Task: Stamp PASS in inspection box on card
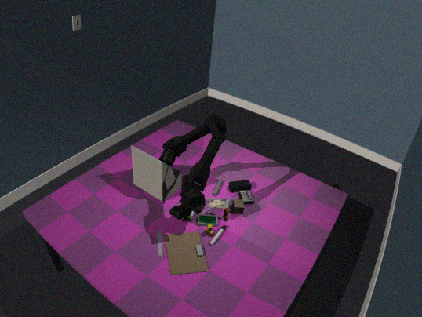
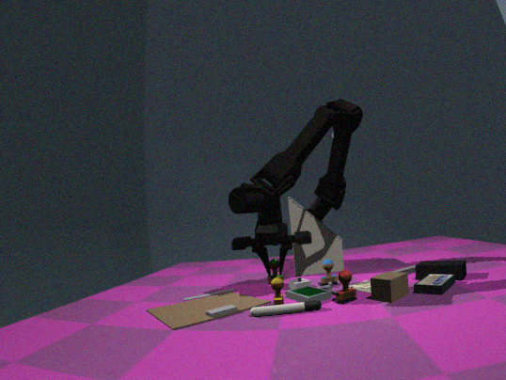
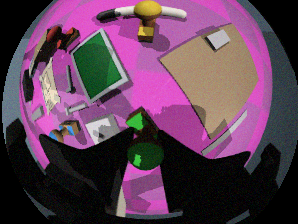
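The green ink pad lies 7 cm ahead of my gripper tip, 7 cm to the left of it and 4 cm below it. Round my gripper tip: green-knobbed stamp (right at my gripper tip); grey box (3 cm behind, 6 cm to the left, 3 cm below); yellow-knobbed stamp (12 cm ahead, 1 cm to the left, 3 cm below).
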